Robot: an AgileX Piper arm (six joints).
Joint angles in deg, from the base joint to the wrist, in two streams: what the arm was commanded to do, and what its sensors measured. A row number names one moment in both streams.
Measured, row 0:
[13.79, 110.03, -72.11, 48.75, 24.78, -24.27]
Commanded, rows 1 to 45:
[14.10, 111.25, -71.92, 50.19, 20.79, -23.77]
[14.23, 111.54, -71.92, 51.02, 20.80, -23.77]
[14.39, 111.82, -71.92, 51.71, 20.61, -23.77]
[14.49, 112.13, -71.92, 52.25, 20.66, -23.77]
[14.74, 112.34, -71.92, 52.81, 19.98, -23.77]
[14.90, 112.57, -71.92, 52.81, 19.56, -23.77]
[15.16, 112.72, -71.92, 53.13, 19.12, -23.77]
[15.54, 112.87, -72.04, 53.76, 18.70, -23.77]
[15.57, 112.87, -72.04, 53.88, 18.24, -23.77]
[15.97, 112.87, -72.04, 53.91, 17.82, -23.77]
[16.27, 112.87, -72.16, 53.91, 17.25, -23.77]
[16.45, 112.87, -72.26, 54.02, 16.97, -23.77]
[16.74, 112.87, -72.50, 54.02, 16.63, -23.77]
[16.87, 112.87, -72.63, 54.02, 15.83, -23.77]
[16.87, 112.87, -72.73, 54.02, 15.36, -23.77]
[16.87, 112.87, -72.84, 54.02, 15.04, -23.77]
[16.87, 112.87, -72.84, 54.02, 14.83, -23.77]
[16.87, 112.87, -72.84, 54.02, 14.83, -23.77]
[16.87, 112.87, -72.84, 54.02, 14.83, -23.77]
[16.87, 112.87, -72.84, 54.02, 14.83, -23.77]
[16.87, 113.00, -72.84, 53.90, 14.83, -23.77]
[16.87, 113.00, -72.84, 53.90, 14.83, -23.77]
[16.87, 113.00, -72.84, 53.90, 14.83, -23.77]
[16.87, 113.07, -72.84, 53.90, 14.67, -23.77]
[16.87, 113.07, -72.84, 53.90, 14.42, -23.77]
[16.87, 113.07, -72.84, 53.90, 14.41, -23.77]
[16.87, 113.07, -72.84, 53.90, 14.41, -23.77]
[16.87, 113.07, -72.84, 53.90, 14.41, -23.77]
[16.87, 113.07, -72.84, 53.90, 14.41, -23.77]
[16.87, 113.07, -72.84, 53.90, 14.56, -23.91]
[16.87, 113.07, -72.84, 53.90, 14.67, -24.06]
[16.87, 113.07, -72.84, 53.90, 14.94, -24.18]
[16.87, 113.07, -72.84, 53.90, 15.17, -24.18]
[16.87, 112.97, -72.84, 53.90, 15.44, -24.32]
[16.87, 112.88, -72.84, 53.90, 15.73, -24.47]
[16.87, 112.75, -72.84, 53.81, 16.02, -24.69]
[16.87, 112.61, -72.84, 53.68, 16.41, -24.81]
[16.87, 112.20, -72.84, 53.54, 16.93, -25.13]
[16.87, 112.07, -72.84, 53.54, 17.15, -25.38]
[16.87, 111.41, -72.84, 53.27, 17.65, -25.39]
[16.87, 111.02, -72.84, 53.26, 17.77, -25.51]
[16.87, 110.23, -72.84, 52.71, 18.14, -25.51]
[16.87, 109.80, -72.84, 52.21, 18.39, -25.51]
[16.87, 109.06, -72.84, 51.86, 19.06, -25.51]
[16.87, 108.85, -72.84, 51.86, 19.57, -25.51]
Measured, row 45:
[16.95, 110.27, -72.81, 54.59, 17.53, -23.89]
